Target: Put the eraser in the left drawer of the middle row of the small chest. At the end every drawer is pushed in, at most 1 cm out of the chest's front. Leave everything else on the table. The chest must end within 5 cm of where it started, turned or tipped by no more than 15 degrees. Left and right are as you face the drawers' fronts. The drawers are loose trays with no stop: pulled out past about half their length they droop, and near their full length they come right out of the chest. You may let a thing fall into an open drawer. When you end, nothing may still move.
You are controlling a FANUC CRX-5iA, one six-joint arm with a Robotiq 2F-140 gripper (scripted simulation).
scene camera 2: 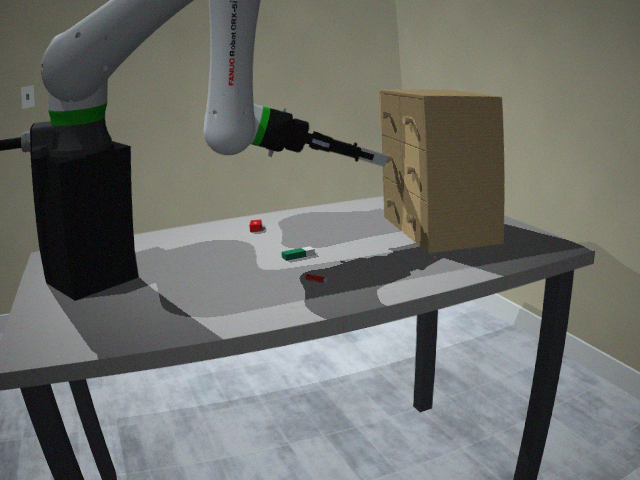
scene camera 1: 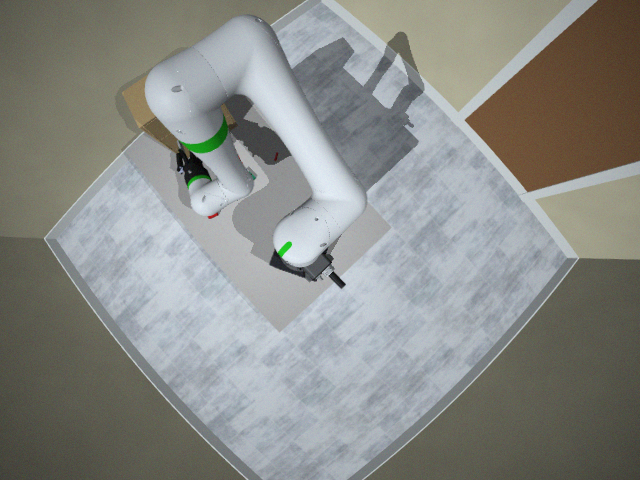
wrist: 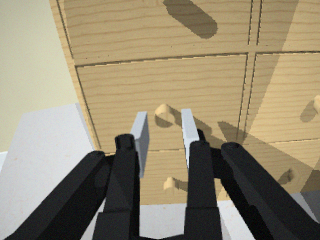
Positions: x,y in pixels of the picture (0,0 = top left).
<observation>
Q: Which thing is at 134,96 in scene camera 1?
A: A wooden chest.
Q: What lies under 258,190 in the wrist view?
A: My gripper.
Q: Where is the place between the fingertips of my gripper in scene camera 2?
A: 383,160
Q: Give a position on a wooden chest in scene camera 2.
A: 464,138
</observation>
